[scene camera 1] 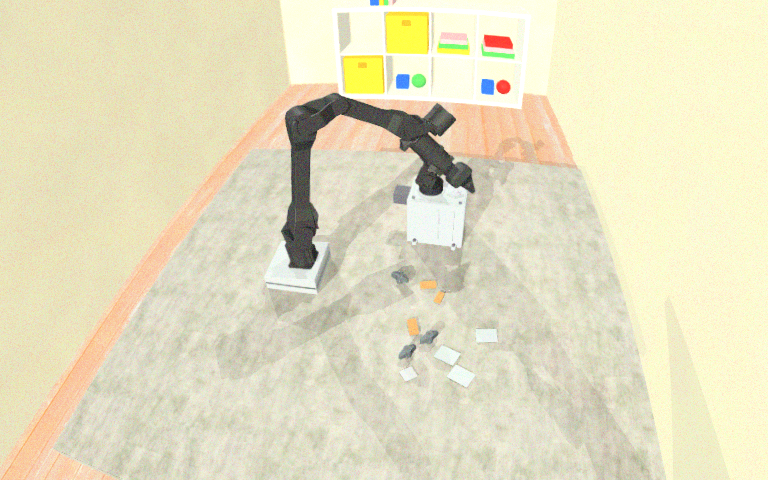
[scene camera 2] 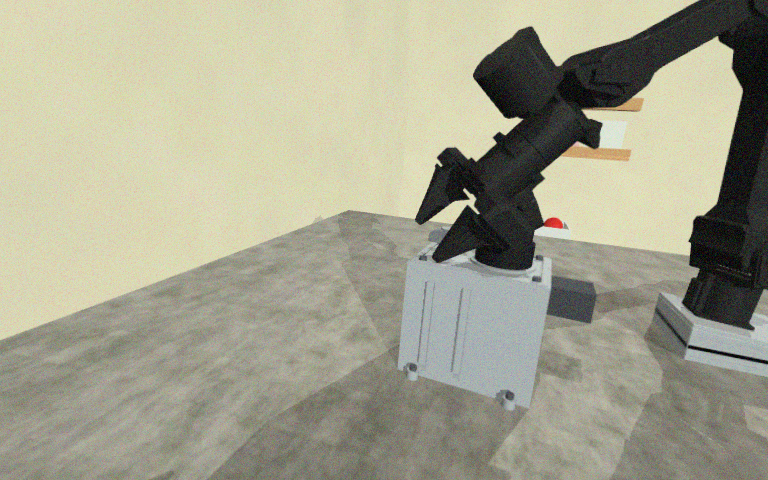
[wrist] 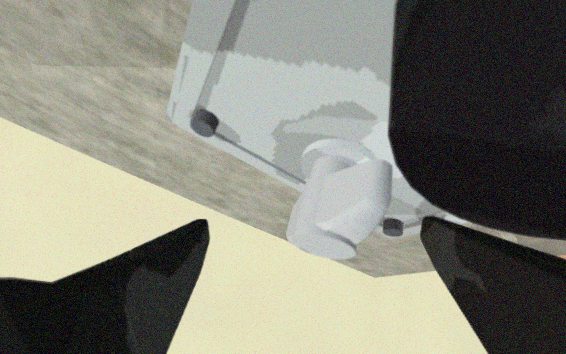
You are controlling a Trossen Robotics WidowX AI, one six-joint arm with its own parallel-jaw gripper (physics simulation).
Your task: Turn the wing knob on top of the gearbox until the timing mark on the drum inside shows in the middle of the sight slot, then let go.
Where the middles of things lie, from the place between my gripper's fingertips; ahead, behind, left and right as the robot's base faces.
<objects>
The wing knob (wrist: pixel 348 193) lies 3 cm behind my hand, 1 cm to the right of it and 2 cm below it. Round my hand: grey gearbox (scene camera 2: pixel 475 321): 9 cm behind, 1 cm to the right, 7 cm below.
</objects>
